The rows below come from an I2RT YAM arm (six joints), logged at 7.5 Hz.
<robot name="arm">
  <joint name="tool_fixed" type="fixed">
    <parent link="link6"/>
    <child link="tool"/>
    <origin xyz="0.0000 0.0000 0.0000" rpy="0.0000 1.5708 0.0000"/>
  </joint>
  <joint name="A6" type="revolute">
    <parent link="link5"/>
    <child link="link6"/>
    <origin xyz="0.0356 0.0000 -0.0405"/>
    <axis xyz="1 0 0"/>
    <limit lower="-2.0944" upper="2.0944"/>
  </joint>
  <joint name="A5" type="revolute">
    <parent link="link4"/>
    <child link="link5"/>
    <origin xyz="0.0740 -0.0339 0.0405"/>
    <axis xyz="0 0 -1"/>
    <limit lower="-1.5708" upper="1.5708"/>
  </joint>
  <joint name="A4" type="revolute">
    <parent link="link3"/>
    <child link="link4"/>
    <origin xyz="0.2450 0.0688 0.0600"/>
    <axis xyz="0 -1 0"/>
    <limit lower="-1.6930" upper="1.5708"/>
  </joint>
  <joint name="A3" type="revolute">
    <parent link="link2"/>
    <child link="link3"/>
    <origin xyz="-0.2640 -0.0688 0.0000"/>
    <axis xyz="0 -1 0"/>
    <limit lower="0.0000" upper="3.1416"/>
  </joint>
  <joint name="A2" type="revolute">
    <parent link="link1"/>
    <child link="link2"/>
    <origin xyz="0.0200 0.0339 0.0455"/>
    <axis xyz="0 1 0"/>
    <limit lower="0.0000" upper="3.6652"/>
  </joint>
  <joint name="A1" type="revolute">
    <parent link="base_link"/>
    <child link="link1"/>
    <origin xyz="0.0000 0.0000 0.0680"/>
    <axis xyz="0 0 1"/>
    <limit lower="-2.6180" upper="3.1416"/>
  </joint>
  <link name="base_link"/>
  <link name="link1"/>
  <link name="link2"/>
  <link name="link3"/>
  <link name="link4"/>
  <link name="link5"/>
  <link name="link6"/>
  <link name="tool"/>
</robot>
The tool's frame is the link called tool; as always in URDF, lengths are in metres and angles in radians.
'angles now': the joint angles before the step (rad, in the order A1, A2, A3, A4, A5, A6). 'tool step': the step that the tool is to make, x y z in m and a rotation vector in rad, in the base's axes. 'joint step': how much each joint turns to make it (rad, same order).
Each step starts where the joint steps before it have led.
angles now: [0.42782 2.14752 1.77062 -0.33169 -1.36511 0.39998]
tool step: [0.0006 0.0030 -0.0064 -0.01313 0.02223 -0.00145]
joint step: [0.00530 0.01384 0.00039 -0.00081 0.00684 0.01169]
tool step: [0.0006 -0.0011 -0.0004 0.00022 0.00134 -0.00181]
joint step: [-0.00264 0.00055 -0.00059 0.00012 -0.00112 0.00011]
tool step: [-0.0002 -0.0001 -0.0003 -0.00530 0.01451 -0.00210]
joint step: [0.00000 0.00003 0.00004 -0.00463 0.00074 0.01103]
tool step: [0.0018 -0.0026 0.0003 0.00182 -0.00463 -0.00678]
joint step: [-0.00651 0.00024 0.00043 0.00470 0.00037 -0.00009]
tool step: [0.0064 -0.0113 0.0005 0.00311 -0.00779 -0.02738]
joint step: [-0.02702 -0.00021 -0.00040 0.00877 0.00044 0.00020]
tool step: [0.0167 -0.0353 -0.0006 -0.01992 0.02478 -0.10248]
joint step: [-0.08099 0.00001 0.00006 -0.00152 0.02280 0.02943]
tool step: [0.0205 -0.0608 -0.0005 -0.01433 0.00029 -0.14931]
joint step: [-0.13336 -0.00052 -0.00006 -0.00388 0.02109 0.00041]
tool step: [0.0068 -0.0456 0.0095 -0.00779 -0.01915 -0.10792]
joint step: [-0.09628 -0.02180 0.00066 -0.00522 0.01553 -0.00072]
